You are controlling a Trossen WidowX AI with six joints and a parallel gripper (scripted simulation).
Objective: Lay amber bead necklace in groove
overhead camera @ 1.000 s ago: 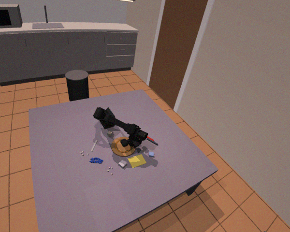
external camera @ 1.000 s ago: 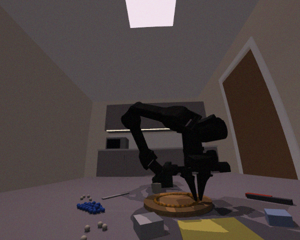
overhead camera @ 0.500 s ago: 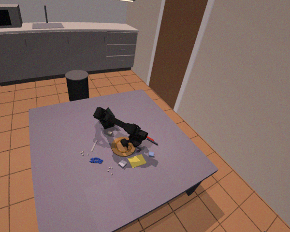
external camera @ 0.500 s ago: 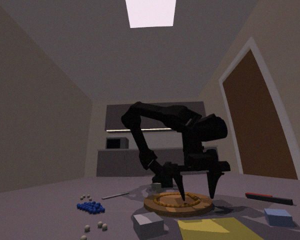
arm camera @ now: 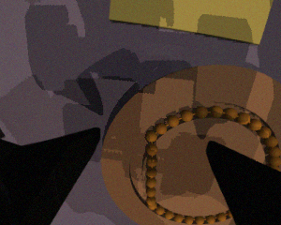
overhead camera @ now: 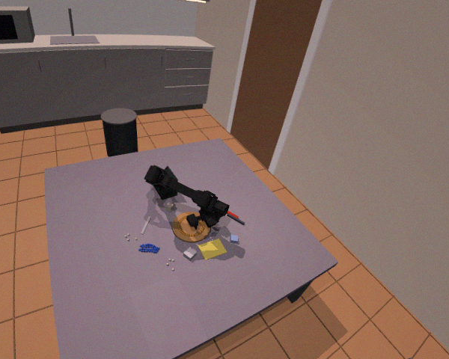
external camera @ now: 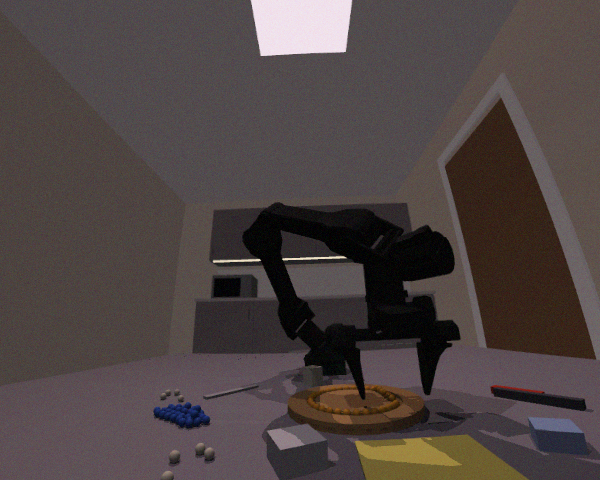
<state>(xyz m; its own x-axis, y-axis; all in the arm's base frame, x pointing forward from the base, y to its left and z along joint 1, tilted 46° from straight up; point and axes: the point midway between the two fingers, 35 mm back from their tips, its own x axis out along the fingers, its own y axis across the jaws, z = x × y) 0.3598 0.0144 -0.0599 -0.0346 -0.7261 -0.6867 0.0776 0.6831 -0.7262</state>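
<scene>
Now: the round wooden bead board 4 cm behind my gripper tip, 5 cm to the right of it and 1 cm below it. Also, from my gripper tip: blue block 14 cm ahead, 10 cm to the left, 1 cm below; grey block 11 cm ahead, 14 cm to the right, 1 cm below; yellow pad 13 cm ahead, 3 cm to the right, 2 cm below.
</scene>
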